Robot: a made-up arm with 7 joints. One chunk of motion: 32 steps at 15 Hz.
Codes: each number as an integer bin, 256 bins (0 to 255) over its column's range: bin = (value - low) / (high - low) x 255, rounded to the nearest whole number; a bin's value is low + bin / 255 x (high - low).
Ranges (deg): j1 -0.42..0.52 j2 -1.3..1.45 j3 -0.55..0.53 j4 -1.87..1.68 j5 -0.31..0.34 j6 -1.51..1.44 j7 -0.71..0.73
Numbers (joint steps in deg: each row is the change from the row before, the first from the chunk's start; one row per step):
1: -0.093 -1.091 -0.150 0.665 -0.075 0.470 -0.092
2: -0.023 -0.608 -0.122 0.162 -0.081 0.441 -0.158
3: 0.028 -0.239 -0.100 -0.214 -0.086 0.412 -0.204
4: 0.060 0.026 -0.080 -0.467 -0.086 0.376 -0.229
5: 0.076 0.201 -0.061 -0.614 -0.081 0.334 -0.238
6: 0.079 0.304 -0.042 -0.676 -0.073 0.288 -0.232
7: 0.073 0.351 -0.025 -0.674 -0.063 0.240 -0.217
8: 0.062 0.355 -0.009 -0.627 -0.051 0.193 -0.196
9: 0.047 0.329 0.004 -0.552 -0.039 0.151 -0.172
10: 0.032 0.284 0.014 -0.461 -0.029 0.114 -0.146
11: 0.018 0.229 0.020 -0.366 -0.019 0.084 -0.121
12: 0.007 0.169 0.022 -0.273 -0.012 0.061 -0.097
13: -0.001 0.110 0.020 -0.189 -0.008 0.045 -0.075
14: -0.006 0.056 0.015 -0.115 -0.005 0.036 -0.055
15: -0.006 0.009 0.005 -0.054 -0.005 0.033 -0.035
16: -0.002 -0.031 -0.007 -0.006 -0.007 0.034 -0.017
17: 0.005 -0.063 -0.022 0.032 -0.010 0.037 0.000
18: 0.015 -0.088 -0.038 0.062 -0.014 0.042 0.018
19: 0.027 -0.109 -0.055 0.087 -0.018 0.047 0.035
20: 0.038 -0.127 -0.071 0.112 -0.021 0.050 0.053
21: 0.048 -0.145 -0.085 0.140 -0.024 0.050 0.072
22: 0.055 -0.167 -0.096 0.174 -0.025 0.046 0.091
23: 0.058 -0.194 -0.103 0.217 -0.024 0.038 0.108
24: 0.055 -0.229 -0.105 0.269 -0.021 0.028 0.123
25: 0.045 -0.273 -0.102 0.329 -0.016 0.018 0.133
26: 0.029 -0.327 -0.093 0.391 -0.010 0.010 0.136
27: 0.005 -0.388 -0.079 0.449 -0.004 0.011 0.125
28: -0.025 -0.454 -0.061 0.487 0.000 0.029 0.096
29: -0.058 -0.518 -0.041 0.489 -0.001 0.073 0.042
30: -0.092 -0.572 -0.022 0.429 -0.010 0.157 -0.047
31: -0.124 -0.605 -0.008 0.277 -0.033 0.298 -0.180
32: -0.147 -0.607 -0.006 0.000 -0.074 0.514 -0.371
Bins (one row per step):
1: 89 19 94 182 92 171 109
2: 108 64 101 146 90 169 98
3: 122 98 106 119 88 166 90
4: 130 123 111 101 88 163 85
5: 135 139 115 90 90 159 84
6: 135 149 120 86 93 155 85
7: 134 153 124 86 97 151 87
8: 131 153 128 89 102 147 91
9: 127 151 131 95 106 144 95
10: 123 147 133 101 110 140 100
11: 119 142 135 108 114 138 104
12: 116 136 135 115 117 136 109
13: 114 131 135 121 118 134 112
14: 112 126 133 126 120 134 116
15: 112 121 131 130 120 133 120
16: 113 118 128 134 119 133 123
17: 115 115 125 137 118 134 126
18: 118 112 121 139 116 134 129
19: 121 110 117 141 115 135 132
20: 124 109 113 142 113 135 135
21: 127 107 110 144 112 135 138
22: 129 105 107 147 112 135 142
23: 130 103 106 150 112 134 145
24: 129 99 105 154 113 133 148
25: 126 95 106 158 115 132 149
26: 122 90 108 162 118 131 150
27: 115 85 111 167 120 131 148
28: 107 78 115 169 122 133 143
29: 98 73 120 169 121 137 133
30: 89 68 125 165 118 144 117
31: 80 64 128 154 109 156 94
32: 74 64 128 134 93 175 60

